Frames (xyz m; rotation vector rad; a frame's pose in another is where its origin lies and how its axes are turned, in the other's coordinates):
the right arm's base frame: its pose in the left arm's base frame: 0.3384 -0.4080 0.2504 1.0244 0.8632 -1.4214
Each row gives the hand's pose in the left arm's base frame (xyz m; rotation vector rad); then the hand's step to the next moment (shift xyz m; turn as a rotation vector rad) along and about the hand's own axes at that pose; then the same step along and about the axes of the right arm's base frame.
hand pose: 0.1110 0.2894 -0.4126 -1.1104 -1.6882 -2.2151
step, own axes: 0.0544 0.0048 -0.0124 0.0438 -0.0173 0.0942
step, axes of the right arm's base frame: -0.0358 -0.0408 0.0139 -0.0582 -0.0065 -0.0876
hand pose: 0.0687 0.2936 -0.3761 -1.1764 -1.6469 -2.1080
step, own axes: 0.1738 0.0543 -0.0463 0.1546 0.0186 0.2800
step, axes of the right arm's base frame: -0.1442 -0.0933 0.0762 -0.2293 0.0118 -0.2235
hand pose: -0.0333 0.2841 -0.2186 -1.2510 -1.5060 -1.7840
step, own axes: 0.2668 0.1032 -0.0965 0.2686 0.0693 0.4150
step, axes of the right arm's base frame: -0.2421 -0.0493 0.1735 -0.3897 0.0365 -0.3098
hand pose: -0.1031 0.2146 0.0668 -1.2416 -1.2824 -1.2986
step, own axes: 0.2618 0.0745 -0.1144 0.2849 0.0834 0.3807
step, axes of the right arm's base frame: -0.2163 0.0666 0.1896 -0.3951 0.0513 -0.2725
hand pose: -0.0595 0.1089 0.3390 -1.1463 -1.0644 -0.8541
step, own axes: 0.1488 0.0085 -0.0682 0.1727 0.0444 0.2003
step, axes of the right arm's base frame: -0.1029 0.0781 0.1010 -0.2281 0.0351 -0.1366
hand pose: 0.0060 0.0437 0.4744 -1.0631 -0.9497 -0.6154
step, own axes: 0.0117 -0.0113 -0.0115 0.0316 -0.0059 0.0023
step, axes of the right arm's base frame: -0.0072 0.0026 0.0184 -0.0288 0.0108 0.0095
